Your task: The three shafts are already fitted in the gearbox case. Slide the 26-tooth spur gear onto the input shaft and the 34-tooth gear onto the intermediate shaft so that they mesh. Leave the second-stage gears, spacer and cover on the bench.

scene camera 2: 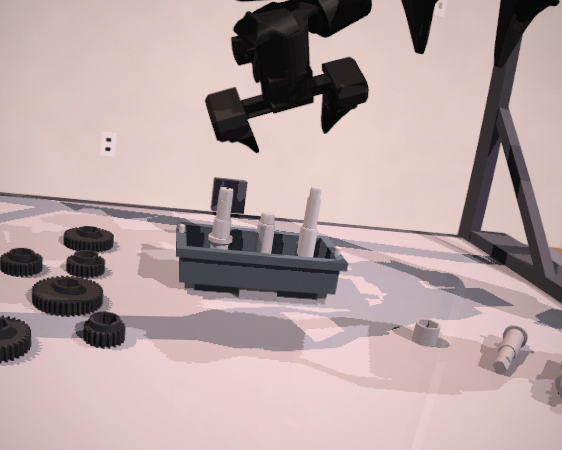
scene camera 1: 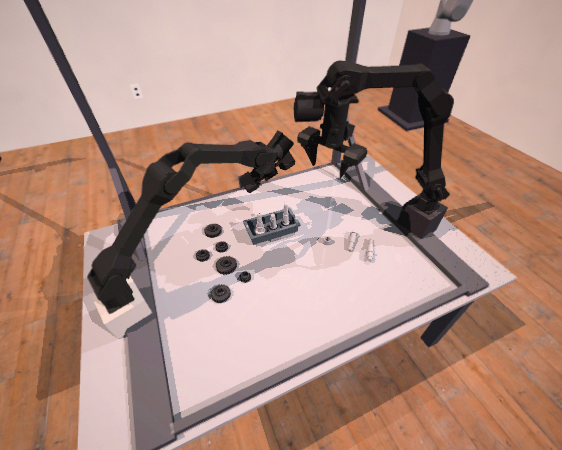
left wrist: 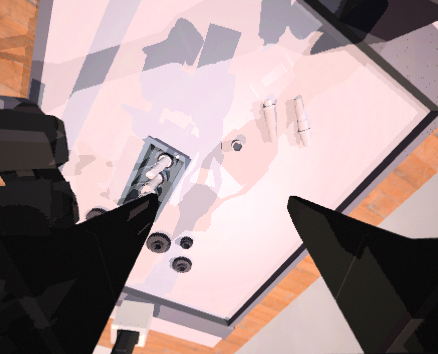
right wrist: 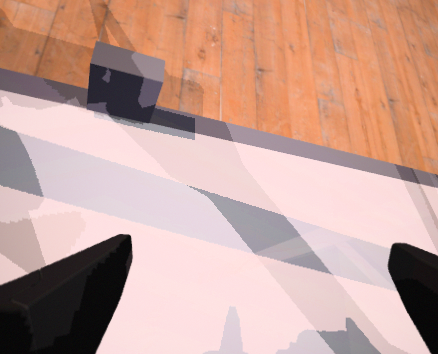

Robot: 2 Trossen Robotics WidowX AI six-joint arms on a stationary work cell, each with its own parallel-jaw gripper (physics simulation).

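Places are measured from the left arm's base along level axes (x ahead, y left, z up), in metres.
Where they show: left gripper, fingertip midpoint: (scene camera 2: 456, 59) (scene camera 1: 327, 171) (left wrist: 224, 200); right gripper, fingertip midpoint: (scene camera 2: 290, 140) (right wrist: 259, 251); left arm's base, link origin: (scene camera 1: 425, 205); right arm's base, link origin: (scene camera 1: 118, 298) (left wrist: 128, 336).
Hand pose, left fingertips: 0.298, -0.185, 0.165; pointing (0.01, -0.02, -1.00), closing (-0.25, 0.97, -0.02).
Each offset is from my left fingertips to the top centre of the thing, as dx, dy, dz.
The dark gearbox case @(+0.124, -0.113, -0.214) (scene camera 1: 274, 235) (scene camera 2: 257, 275) stands upright with three pale shafts in it: one at the left (scene camera 2: 223, 215), a short one in the middle (scene camera 2: 266, 235) and a tall one at the right (scene camera 2: 310, 220). No gear sits on them. Several black gears lie flat left of the case, among them the largest @(+0.328, -0.081, -0.254) (scene camera 1: 226, 265) (scene camera 2: 67, 296), a medium one @(+0.288, -0.244, -0.254) (scene camera 1: 213, 230) (scene camera 2: 88, 239) and a small one @(+0.304, -0.005, -0.254) (scene camera 1: 244, 276) (scene camera 2: 104, 330). Tooth counts cannot be read. My right gripper (scene camera 2: 291, 142) (right wrist: 259, 251) is open and empty above the case. My left gripper (scene camera 1: 328, 170) (left wrist: 224, 200) is open and empty, high up.
A pale spacer ring @(+0.001, +0.042, -0.254) (scene camera 1: 327, 241) (scene camera 2: 426, 332) (left wrist: 237, 145) stands right of the case in the scene views. Two loose pale stepped shafts @(-0.067, +0.094, -0.247) (scene camera 1: 352, 241) @(-0.084, +0.158, -0.247) (scene camera 1: 370, 250) lie farther right. A dark upright post (scene camera 2: 487, 150) stands at the table's edge. No cover can be made out.
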